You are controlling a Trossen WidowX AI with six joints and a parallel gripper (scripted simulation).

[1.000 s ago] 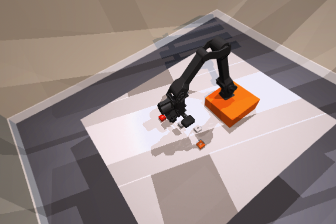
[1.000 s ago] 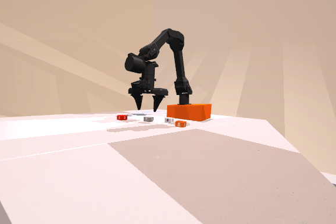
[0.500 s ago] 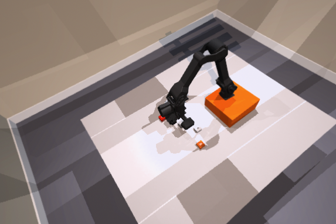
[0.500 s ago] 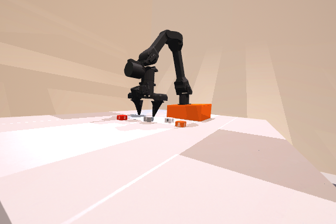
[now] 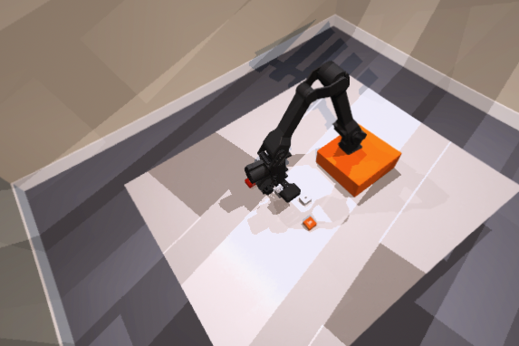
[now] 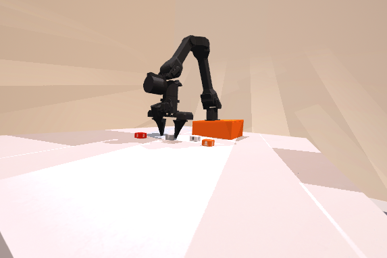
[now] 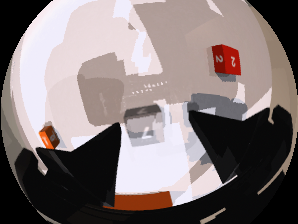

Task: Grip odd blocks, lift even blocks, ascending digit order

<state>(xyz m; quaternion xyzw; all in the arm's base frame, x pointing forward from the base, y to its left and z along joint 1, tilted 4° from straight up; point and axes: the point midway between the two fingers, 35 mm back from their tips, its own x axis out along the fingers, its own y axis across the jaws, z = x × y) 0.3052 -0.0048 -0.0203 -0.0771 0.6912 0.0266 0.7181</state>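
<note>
Right now my gripper tip is 10 mm to the right of the grey block. Also, from my gripper tip: red block (80 mm to the right, 70 mm ahead); orange block (170 mm to the left, 30 mm behind); white block (80 mm to the left, 70 mm behind).
</note>
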